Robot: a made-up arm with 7 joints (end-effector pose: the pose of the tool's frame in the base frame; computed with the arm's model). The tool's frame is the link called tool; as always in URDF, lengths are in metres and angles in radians.
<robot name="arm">
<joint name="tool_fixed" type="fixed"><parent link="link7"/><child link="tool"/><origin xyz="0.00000 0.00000 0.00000" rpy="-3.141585 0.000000 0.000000"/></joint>
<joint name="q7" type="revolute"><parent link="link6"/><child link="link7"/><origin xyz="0.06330 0.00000 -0.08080" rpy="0.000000 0.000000 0.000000"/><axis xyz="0 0.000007 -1"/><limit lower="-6.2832" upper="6.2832"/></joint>
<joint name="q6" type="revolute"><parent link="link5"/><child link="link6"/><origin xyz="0.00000 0.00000 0.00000" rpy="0.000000 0.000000 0.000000"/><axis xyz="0 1 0.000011"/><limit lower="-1.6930" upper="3.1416"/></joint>
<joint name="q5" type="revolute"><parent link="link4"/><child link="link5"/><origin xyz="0.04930 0.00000 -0.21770" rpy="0.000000 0.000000 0.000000"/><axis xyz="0 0.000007 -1"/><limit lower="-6.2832" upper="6.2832"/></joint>
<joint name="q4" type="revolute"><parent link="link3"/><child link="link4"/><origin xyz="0.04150 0.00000 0.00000" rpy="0.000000 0.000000 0.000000"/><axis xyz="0 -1 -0.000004"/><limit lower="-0.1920" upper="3.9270"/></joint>
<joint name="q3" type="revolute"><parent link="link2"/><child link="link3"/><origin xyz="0.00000 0.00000 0.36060" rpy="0.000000 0.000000 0.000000"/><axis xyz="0 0 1"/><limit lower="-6.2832" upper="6.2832"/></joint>
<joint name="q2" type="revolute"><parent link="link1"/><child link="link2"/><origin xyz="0.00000 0.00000 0.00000" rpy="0.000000 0.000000 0.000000"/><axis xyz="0 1 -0.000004"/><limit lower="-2.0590" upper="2.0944"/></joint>
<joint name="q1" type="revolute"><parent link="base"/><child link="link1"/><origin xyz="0.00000 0.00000 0.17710" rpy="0.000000 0.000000 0.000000"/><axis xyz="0 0 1"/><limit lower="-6.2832" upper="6.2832"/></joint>
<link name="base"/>
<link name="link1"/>
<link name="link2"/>
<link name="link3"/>
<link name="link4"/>
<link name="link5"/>
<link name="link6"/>
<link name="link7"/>
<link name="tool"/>
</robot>
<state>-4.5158 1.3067 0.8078 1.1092 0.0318 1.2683 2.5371</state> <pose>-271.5 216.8 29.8 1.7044 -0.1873 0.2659</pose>
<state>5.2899 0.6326 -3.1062 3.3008 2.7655 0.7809 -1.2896</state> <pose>243.9 -377.8 674.0 1.5428 -0.0369 0.3448</pose>
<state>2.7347 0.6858 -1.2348 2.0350 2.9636 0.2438 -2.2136</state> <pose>-245.0 433.4 508.0 -0.1609 -1.2448 -1.0745</pose>
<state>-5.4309 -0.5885 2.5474 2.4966 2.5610 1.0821 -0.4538</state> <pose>-375.4 -320.6 644.7 -0.7492 -0.4076 2.9065</pose>
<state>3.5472 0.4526 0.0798 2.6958 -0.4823 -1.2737 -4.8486</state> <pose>-212.0 -139.1 702.4 0.4640 -0.2791 1.6074</pose>
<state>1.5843 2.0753 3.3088 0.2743 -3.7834 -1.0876 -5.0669</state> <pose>-51.1 175.5 164.6 1.7267 0.9169 -0.5288</pose>
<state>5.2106 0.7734 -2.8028 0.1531 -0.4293 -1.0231 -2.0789</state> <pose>-101.6 -45.3 435.8 1.1807 1.0423 -2.3053</pose>
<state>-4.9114 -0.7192 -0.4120 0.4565 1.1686 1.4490 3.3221</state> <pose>29.4 73.6 390.5 1.7492 -0.5830 -2.1309</pose>
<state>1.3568 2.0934 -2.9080 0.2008 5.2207 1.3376 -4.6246</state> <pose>0.6 129.5 252.3 -1.6000 -0.7339 1.7693</pose>
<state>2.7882 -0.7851 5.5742 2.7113 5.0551 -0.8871 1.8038</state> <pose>311.7 -153.6 673.1 0.5446 0.2276 -0.4688</pose>
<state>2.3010 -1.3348 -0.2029 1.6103 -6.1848 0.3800 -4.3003</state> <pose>293.7 -216.8 619.5 -0.4410 0.4164 1.1607</pose>
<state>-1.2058 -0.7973 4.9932 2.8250 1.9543 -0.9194 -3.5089</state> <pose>-274.5 379.3 529.1 2.0865 -1.4167 -2.5672</pose>
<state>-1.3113 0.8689 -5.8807 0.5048 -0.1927 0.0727 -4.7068</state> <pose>186.6 -235.7 78.0 2.8079 0.3574 -2.4243</pose>
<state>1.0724 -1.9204 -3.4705 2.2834 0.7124 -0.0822 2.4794</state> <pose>-348.3 -416.9 -199.4 -2.7729 0.4048 1.2700</pose>
